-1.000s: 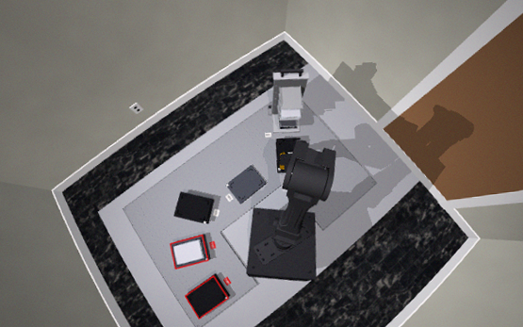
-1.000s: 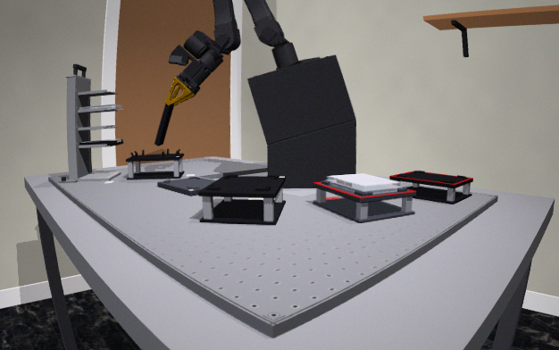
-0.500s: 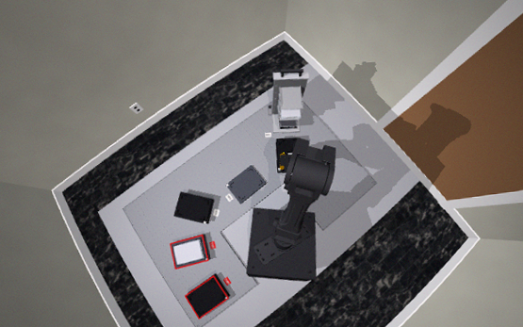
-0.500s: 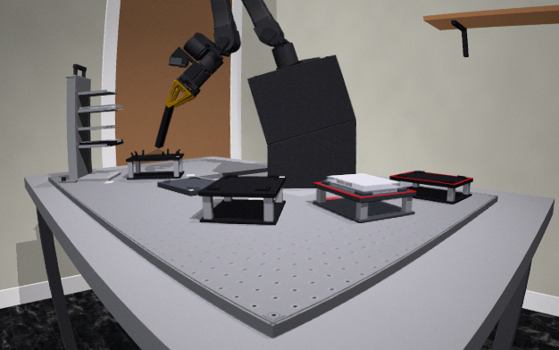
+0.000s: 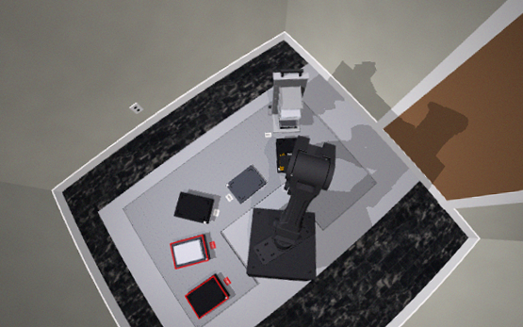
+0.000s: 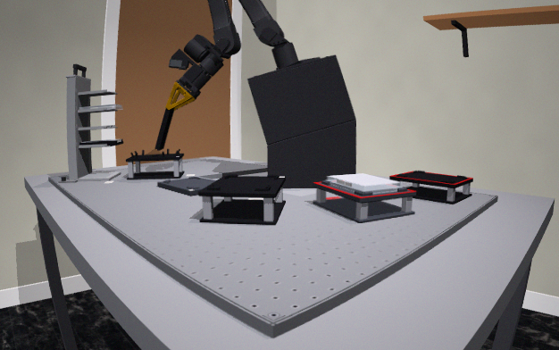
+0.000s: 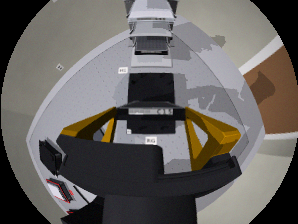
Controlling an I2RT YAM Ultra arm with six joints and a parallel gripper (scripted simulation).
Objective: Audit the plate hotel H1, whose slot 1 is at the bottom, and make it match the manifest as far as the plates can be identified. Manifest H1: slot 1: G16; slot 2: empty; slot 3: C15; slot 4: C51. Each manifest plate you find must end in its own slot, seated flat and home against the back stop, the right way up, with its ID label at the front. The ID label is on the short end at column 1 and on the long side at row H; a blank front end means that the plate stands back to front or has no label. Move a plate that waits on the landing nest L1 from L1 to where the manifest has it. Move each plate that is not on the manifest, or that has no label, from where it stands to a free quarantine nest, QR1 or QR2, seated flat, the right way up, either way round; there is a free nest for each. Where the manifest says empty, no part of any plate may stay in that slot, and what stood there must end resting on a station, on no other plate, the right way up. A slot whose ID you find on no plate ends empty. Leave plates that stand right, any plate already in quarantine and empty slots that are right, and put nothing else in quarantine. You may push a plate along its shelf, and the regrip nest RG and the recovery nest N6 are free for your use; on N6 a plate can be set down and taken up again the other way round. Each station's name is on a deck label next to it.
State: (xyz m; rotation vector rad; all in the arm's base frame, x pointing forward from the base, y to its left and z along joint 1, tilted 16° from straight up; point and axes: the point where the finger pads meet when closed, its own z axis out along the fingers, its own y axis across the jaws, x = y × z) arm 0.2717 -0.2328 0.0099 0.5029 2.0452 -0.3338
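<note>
The pinned nest lies 4 cm ahead of my hand, 3 cm to the right of it and 15 cm below it. The rest, counted from my hand: hotel foot: 22 cm ahead, 13 cm to the right, 20 cm below; H1 deck label: 20 cm ahead, 20 cm below; grey plate hotel H1: 27 cm ahead, 15 cm to the right, 5 cm below.
</note>
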